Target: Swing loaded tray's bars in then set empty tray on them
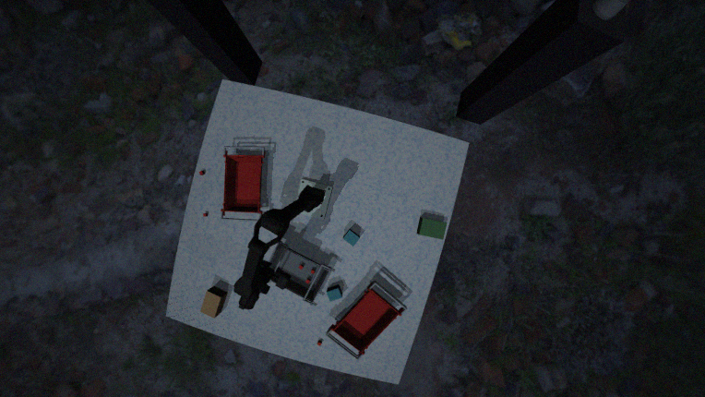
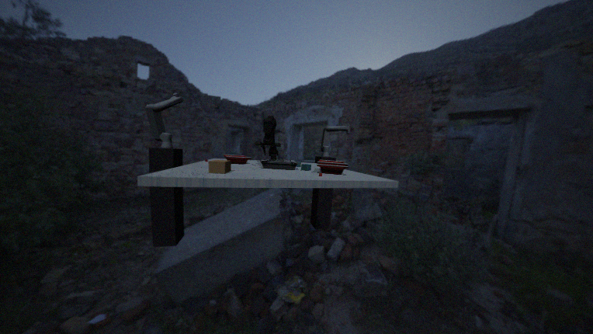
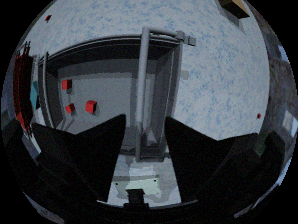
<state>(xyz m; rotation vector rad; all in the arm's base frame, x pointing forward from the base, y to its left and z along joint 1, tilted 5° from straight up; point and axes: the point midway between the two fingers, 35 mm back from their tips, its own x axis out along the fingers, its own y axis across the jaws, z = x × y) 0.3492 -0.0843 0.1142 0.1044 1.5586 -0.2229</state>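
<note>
Right now my gripper tip is 310 mm past the red plastic tray, 260 mm to the left of it and 50 mm above it. From my gripper tip the other things lie so: green block 650 mm to the left, 340 mm behind, 70 mm below; tan block 300 mm ahead, 280 mm to the right, 60 mm below.
</note>
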